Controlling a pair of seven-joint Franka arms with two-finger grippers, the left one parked.
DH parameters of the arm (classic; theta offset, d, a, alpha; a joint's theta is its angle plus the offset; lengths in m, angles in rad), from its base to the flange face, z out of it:
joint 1: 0 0.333 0 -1.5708
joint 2: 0 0 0 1.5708
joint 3: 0 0.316 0.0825 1.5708
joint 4: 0 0 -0.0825 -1.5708
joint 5: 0 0.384 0 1.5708
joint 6: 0 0 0.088 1.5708
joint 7: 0 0.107 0 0
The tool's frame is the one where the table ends.
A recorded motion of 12 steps. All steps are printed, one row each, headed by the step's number.
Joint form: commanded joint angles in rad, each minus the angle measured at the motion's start. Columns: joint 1, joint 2, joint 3, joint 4, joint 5, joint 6, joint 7.
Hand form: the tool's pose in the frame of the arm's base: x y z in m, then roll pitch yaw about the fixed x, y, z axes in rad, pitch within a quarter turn. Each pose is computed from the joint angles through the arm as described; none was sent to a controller.
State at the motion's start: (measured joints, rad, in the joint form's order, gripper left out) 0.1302 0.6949 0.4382 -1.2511 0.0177 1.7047 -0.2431
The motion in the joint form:
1: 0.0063 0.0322 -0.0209 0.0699 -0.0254 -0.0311 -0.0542
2: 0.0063 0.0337 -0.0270 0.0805 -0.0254 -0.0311 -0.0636
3: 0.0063 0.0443 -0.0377 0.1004 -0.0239 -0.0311 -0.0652
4: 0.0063 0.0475 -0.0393 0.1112 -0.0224 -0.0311 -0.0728
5: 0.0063 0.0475 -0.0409 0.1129 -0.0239 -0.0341 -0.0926
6: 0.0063 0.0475 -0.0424 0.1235 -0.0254 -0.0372 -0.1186
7: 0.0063 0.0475 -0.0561 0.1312 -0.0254 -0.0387 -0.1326
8: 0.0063 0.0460 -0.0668 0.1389 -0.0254 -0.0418 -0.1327
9: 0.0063 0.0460 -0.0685 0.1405 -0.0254 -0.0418 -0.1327
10: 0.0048 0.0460 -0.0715 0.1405 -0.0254 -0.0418 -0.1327
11: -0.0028 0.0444 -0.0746 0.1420 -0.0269 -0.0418 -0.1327
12: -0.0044 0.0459 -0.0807 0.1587 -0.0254 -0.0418 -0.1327
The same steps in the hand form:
1: 0.6522 0.3076 0.3707 -2.8310 0.0974 0.7966
2: 0.6557 0.3043 0.3735 -2.8360 0.0886 0.7977
3: 0.6621 0.2986 0.3735 -2.8402 0.0825 0.7852
4: 0.6645 0.2975 0.3759 -2.8407 0.0732 0.7880
5: 0.6648 0.2965 0.3762 -2.8412 0.0696 0.8064
6: 0.6668 0.2950 0.3804 -2.8445 0.0563 0.8283
7: 0.6708 0.2883 0.3819 -2.8532 0.0527 0.8295
8: 0.6739 0.2828 0.3848 -2.8615 0.0520 0.8201
9: 0.6745 0.2819 0.3853 -2.8630 0.0513 0.8184
10: 0.6755 0.2795 0.3850 -2.8646 0.0526 0.8146
11: 0.6785 0.2727 0.3864 -2.8692 0.0518 0.8044
12: 0.6828 0.2681 0.3921 -2.8764 0.0401 0.7937

